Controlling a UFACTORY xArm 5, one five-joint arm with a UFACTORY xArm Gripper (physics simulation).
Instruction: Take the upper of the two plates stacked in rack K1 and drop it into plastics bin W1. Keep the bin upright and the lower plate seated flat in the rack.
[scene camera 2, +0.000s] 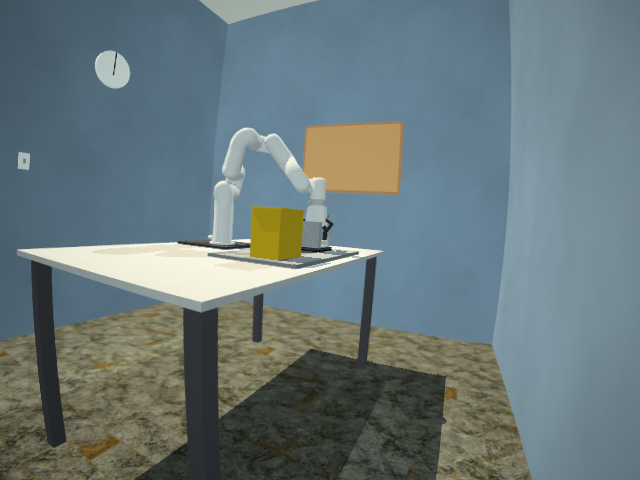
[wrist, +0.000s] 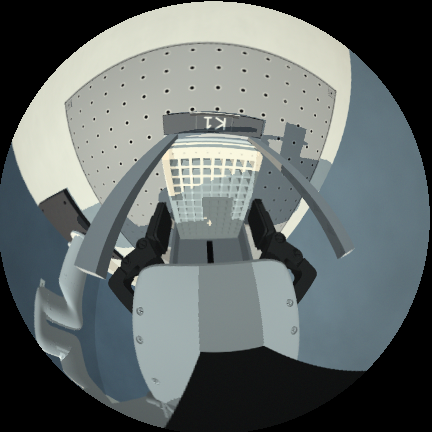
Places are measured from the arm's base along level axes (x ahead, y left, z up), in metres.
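Pixels of known places: gripper, fingertip midpoint: (wrist: 209, 209); arm's base at its link origin: (scene camera 2: 222, 243).
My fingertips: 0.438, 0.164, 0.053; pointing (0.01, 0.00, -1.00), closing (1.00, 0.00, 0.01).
For each thing: its top centre in the pictures, then the offset to it from my fingertips, as dx, dy, dz. "pt": a spot on its surface instead. Level surfaces: height alone.
- rack's grey panel at a spot on its surface: (scene camera 2: 311, 235) pt +0.008, -0.070, +0.021
- pale gridded plate at its top centre: (wrist: 210, 206) +0.001, -0.001, -0.006
- yellow bin at its top centre: (scene camera 2: 279, 208) +0.011, -0.387, +0.127
- grey perforated board at its surface level: dz -0.053
- white table at its surface level: dz -0.066
- grey walled part with a dark slot, surface spot: (wrist: 210, 251) pt +0.000, -0.065, +0.014
My gripper (scene camera 2: 316, 236) (wrist: 209, 209) is open and empty, low at rack K1; in the scene view one finger is hidden behind the rack's grey panel (scene camera 2: 311, 235). In the wrist view, rack K1 (wrist: 182, 124) shows its label and two slanting grey posts. A pale gridded plate (wrist: 215, 152) lies between the posts, in line with the gap between my fingers. Thin layered edges show at its label end, but I cannot clearly separate the upper plate from the lower. The yellow bin (scene camera 2: 276, 233) stands upright in front of the rack in the scene view; its label does not show.
The bin and rack stand on a grey perforated board (scene camera 2: 230, 255) (wrist: 205, 75) on the white table (scene camera 2: 155, 271). The rack's slanting posts rise close outside my fingers. A grey walled part with a dark slot (wrist: 210, 251) lies near the palm. The arm's base plate (wrist: 64, 212) is at the left.
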